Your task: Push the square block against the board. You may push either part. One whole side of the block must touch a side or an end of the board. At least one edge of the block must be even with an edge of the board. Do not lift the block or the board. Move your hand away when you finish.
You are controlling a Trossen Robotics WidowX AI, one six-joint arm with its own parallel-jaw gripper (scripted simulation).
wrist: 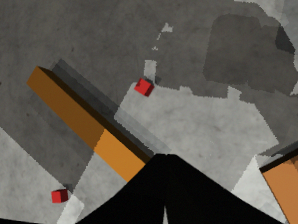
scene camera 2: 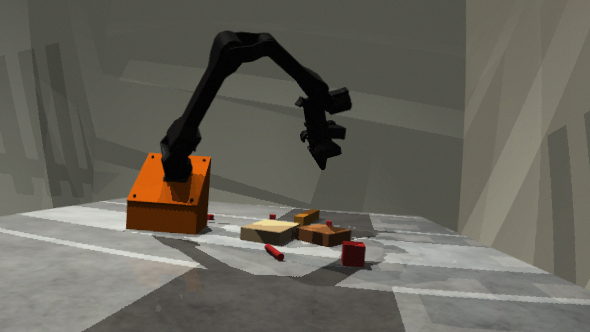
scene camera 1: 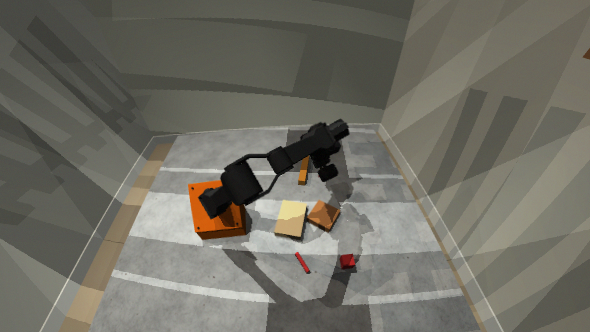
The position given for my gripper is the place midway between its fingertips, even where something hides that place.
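My gripper point(scene camera 2: 323, 169), point(wrist: 164, 164) is shut, and it holds nothing. I can see a tan block point(scene camera 2: 267, 231), point(scene camera 1: 290, 221), though in the wrist view the block is out of frame. There is also a brown board point(scene camera 2: 323, 235), and with it I see an orange bar point(wrist: 121, 154).
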